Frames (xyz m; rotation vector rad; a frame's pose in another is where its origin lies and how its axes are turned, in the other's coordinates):
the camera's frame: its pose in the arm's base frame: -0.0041 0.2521 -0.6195 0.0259 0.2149 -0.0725
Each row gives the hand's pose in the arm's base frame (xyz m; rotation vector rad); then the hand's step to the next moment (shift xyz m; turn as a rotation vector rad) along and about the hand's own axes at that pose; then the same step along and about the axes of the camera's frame.
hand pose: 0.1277 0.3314 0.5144 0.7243 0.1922 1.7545
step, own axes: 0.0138 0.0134 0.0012 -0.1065 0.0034 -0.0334
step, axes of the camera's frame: -0.0151 0.0074 0.0094 0.0135 -0.0925 -0.0611
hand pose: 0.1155 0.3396 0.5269 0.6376 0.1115 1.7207
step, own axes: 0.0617 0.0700 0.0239 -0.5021 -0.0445 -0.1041
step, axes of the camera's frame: -0.0729 0.0298 0.0555 0.1354 -0.4280 -0.2518
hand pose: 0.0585 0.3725 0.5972 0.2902 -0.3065 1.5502
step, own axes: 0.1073 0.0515 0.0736 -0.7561 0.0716 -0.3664
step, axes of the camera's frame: -0.0792 0.0702 0.0916 0.1075 -0.5804 -0.6022
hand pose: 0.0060 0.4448 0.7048 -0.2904 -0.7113 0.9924
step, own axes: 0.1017 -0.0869 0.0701 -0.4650 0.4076 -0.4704
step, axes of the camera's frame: 0.0128 0.0390 0.1453 0.0557 -0.1548 -0.7593
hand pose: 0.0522 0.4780 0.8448 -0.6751 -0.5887 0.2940
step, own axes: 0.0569 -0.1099 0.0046 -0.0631 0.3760 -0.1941
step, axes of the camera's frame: 0.0315 -0.0494 0.1091 0.1129 0.1524 -0.3835
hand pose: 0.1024 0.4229 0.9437 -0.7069 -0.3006 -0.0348
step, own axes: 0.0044 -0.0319 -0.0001 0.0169 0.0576 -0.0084
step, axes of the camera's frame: -0.0029 -0.0236 0.0217 0.0307 0.0408 -0.0327
